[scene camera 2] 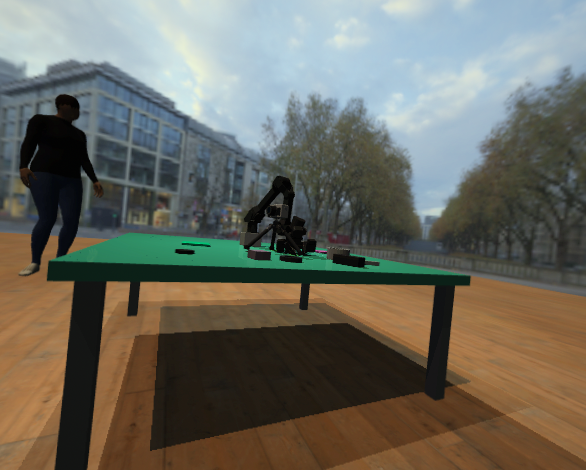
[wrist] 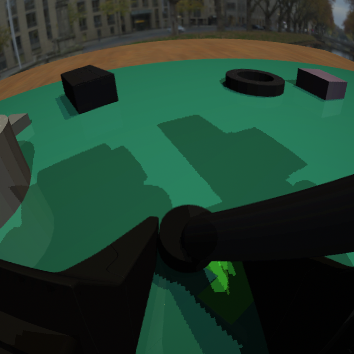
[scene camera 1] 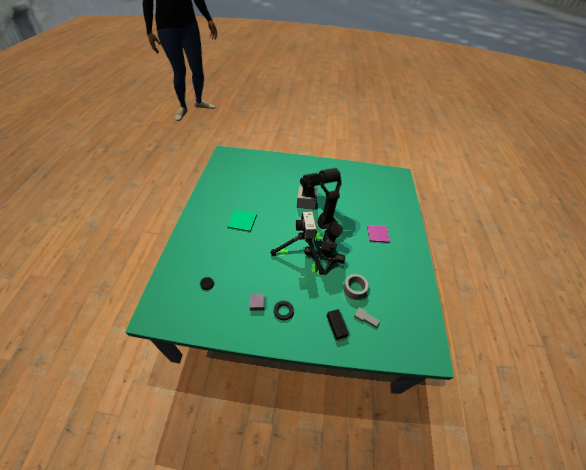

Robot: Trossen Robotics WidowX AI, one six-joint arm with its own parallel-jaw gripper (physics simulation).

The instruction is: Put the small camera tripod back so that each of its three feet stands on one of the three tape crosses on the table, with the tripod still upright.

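Frame: origin at the arm's base, x back, y right, z up, level; metres.
Where they show: gripper, fingertip midpoint: (scene camera 2: 300, 254) (wrist: 199, 226) (scene camera 1: 319, 272); arm's base, origin of the base link: (scene camera 2: 252, 232) (scene camera 1: 308, 192).
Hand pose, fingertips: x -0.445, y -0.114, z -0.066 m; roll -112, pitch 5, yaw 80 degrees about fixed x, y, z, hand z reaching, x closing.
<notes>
Each offset is from my fingertips to the centre of the thing. "*": to the spot under its first point. Level surfaces: height alone.
The small black tripod (scene camera 1: 307, 235) (scene camera 2: 276, 229) stands upright near the middle of the green table @[dz -0.009 m] (scene camera 1: 198, 261) with a white head on top. Green tape crosses show at its feet: one by the left foot @[* dx +0.088, dy +0.178, dz -0.010 m] (scene camera 1: 284, 252), one by the front foot @[* dx +0.023, dy +0.027, dz -0.007 m] (scene camera 1: 314, 268). My gripper (scene camera 1: 324, 261) (wrist: 199, 226) is low at the front leg @[* dx +0.035, dy +0.011, dz +0.042 m] (wrist: 281, 225) and is shut on it close to its round foot @[* dx +0.015, dy -0.008, dz +0.014 m] (wrist: 186, 239). That foot sits at the edge of a green cross @[dx +0.024, dy +0.018, dz -0.008 m] (wrist: 221, 277) seen in the wrist view. The third foot is hidden behind the arm.
A grey tape roll @[dx -0.053, dy -0.161, dz +0.015 m] (scene camera 1: 356, 285) (wrist: 10, 172), a black block @[dx -0.237, dy -0.094, dz +0.009 m] (scene camera 1: 338, 324) (wrist: 89, 88), a black ring @[dx -0.210, dy +0.129, dz -0.001 m] (scene camera 1: 284, 310) (wrist: 254, 81) and a purple block @[dx -0.198, dy +0.243, dz +0.005 m] (scene camera 1: 257, 301) (wrist: 321, 83) lie in front. A green pad @[dx +0.241, dy +0.425, dz -0.004 m] (scene camera 1: 242, 220) and a magenta pad @[dx +0.295, dy -0.276, dz -0.004 m] (scene camera 1: 378, 233) lie to the sides. A person (scene camera 1: 180, 51) stands beyond.
</notes>
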